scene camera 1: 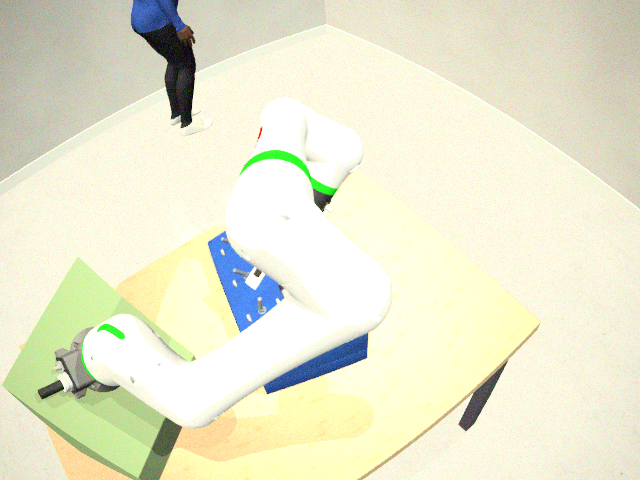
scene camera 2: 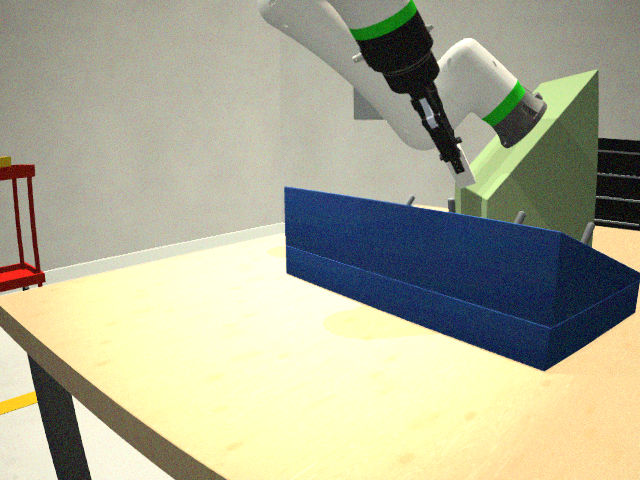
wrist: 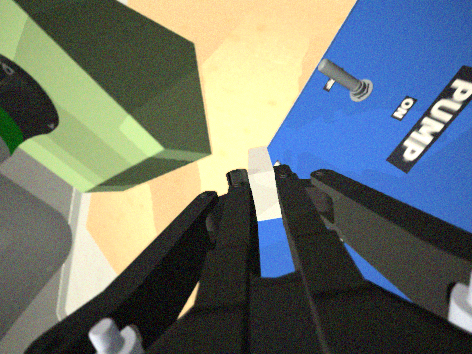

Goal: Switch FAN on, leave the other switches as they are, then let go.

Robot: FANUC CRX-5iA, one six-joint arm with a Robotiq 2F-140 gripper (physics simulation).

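Pixels of known places: gripper, between the fingertips: (scene camera 1: 251,285) (scene camera 2: 466,183) (wrist: 260,164); arm's base, origin of its link: (scene camera 1: 97,360) (scene camera 2: 525,125) (wrist: 17,94).
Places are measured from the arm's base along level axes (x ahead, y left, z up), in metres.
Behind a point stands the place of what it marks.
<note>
The blue switch panel (scene camera 1: 242,299) @(x 0.428, y -0.017, z -0.191 m) (scene camera 2: 413,242) @(x 0.651, y -0.086, z -0.160 m) (wrist: 320,125) @(x 0.450, y -0.014, z -0.185 m) slopes on the table and carries several grey levers. In the wrist view one lever (wrist: 342,79) @(x 0.476, y 0.021, z -0.154 m) leans away from its ON label (wrist: 404,108) @(x 0.526, y -0.003, z -0.164 m), beside the PUMP label (wrist: 432,120) @(x 0.546, y -0.014, z -0.157 m). More levers show in scene camera 1, such as a front one (scene camera 1: 260,304) @(x 0.426, y -0.092, z -0.147 m) and a middle one (scene camera 1: 240,271) @(x 0.472, y 0.023, z -0.151 m). No FAN label is readable, so I cannot tell that switch's position. My gripper (scene camera 1: 254,277) @(x 0.435, y -0.062, z -0.104 m) (scene camera 2: 466,174) @(x 0.435, y -0.062, z -0.104 m) (wrist: 260,164) @(x 0.435, y -0.062, z -0.104 m) is shut, with white tip pads and nothing held. It hangs above the panel. Its body and the arm hide part of the panel.
A green sloped block (scene camera 1: 67,320) @(x 0.000, y 0.078, z 0.081 m) (scene camera 2: 558,155) @(x 0.156, y 0.082, z -0.061 m) (wrist: 125,75) @(x 0.172, y 0.042, z -0.102 m) bears the arm's base beside the panel. All stand on the wooden table (scene camera 1: 439,310) @(x 0.739, y -0.417, z -0.263 m) (scene camera 2: 206,361) @(x 0.858, y -0.245, z -0.263 m) (wrist: 245,60) @(x 0.267, y 0.109, z -0.263 m). A person (scene camera 1: 178,62) stands beyond it. A red cart (scene camera 2: 20,170) and black shelving (scene camera 2: 617,180) are in the background.
</note>
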